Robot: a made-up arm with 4 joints. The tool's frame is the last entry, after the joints.
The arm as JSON. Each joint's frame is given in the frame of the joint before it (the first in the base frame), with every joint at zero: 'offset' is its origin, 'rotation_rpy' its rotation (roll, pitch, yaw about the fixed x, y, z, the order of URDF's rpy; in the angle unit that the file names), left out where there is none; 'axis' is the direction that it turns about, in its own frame. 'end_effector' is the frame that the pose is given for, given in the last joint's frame.
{
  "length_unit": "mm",
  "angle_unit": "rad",
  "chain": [
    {
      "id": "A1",
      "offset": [
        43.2,
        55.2,
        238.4
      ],
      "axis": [
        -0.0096,
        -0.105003,
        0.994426
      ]
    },
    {
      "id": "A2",
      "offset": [
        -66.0,
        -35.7,
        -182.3
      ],
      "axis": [
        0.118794,
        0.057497,
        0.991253
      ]
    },
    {
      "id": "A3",
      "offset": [
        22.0,
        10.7,
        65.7
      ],
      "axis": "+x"
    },
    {
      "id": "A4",
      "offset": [
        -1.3,
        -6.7,
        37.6
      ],
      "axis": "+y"
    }
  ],
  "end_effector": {
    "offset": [
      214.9,
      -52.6,
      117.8
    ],
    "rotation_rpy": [
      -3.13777,
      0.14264,
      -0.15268
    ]
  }
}
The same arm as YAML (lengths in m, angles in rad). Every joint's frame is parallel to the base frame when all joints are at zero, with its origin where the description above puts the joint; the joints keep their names.
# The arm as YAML. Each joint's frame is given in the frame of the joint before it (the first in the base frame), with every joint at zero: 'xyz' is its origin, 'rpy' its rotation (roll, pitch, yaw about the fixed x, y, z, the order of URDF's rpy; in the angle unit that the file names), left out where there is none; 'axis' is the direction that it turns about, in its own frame. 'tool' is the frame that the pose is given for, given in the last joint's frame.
units:
  length: m
  angle: rad
joints:
  - name: A1
    type: revolute
    origin:
      xyz: [0.0432, 0.0552, 0.2384]
    axis: [-0.0096, -0.105003, 0.994426]
  - name: A2
    type: revolute
    origin:
      xyz: [-0.066, -0.0357, -0.1823]
    axis: [0.118794, 0.057497, 0.991253]
  - name: A3
    type: revolute
    origin:
      xyz: [0.022, 0.0107, 0.0657]
    axis: [1.0, 0.0, 0.0]
  - name: A4
    type: revolute
    origin:
      xyz: [-0.0013, -0.0067, 0.0376]
    axis: [0.0, 1.0, 0.0]
tool:
  origin:
    xyz: [0.2149, -0.0526, 0.1178]
    rpy: [-3.1378, 0.1426, -0.1527]

